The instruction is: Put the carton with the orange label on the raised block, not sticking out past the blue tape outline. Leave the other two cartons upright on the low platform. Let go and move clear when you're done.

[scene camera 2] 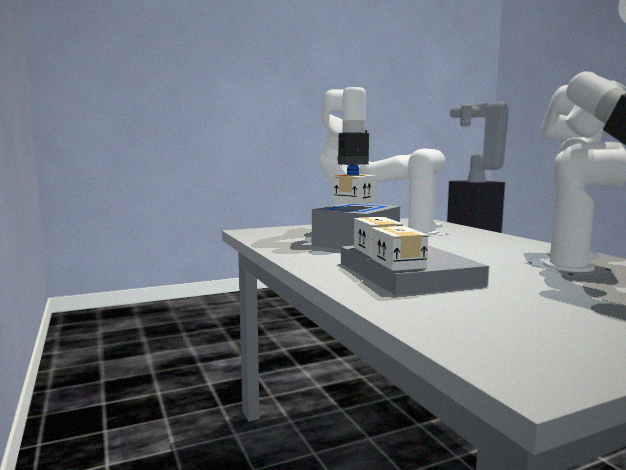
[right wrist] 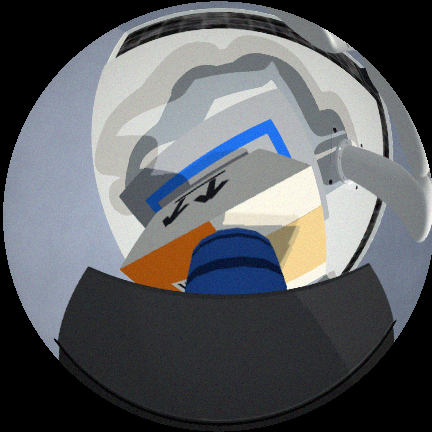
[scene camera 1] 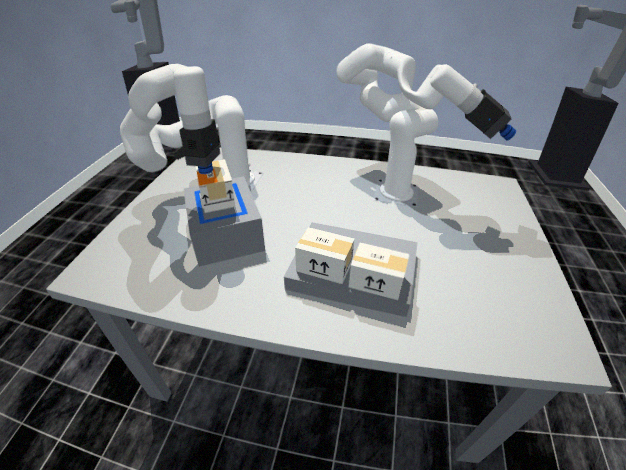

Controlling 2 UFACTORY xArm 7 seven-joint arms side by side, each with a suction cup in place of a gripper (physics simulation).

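Seen in the pictures: left hand at its tool point: (scene camera 1: 510,134); right hand at its tool point: (right wrist: 231,245) (scene camera 1: 206,174); left arm's base at its link origin: (scene camera 2: 568,266) (scene camera 1: 396,192); right arm's base at its link origin: (right wrist: 348,160).
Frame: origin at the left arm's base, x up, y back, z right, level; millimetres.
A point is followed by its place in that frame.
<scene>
My right suction gripper (scene camera 1: 205,172) (scene camera 2: 352,173) (right wrist: 236,265) is shut on the carton with the orange label (scene camera 1: 218,197) {x 181, y -449, z 472 mm} (scene camera 2: 353,188) {x 190, y -434, z 448 mm} (right wrist: 200,200) {x 200, y -414, z 550 mm}, attached to its top. The carton is upright and hangs a little above the raised block (scene camera 1: 227,245) {x 53, y -494, z 445 mm} (scene camera 2: 328,230) {x 57, y -510, z 468 mm} (right wrist: 225,120) {x 120, y -400, z 609 mm}. It covers part of the blue tape outline (scene camera 1: 242,199) {x 120, y -359, z 448 mm} (right wrist: 240,136) {x 121, y -384, z 592 mm} in scene camera 1 and the right wrist view. Two other cartons (scene camera 1: 323,258) {x 118, y -544, z 157 mm} (scene camera 1: 379,275) {x 114, y -564, z 20 mm} (scene camera 2: 363,237) {x 89, y -545, z 156 mm} (scene camera 2: 399,247) {x 99, y -555, z -36 mm} stand upright on the low platform (scene camera 1: 318,291) {x 23, y -567, z 163 mm} (scene camera 2: 444,278) {x 28, y -457, z -70 mm}. My left suction gripper (scene camera 1: 510,134) is open, high at the right.
The block and the platform stand apart on the white table (scene camera 1: 252,323) {x 0, y -689, z 297 mm} (scene camera 2: 480,344) {x 0, y -588, z -349 mm}. The left arm (scene camera 1: 401,156) {x 170, y -47, z 4 mm} (scene camera 2: 571,202) {x 179, y -40, z -25 mm} is mounted at the back right of the table. Grey background robots on dark pedestals (scene camera 1: 578,136) (scene camera 2: 475,204) stand beyond the table.
</scene>
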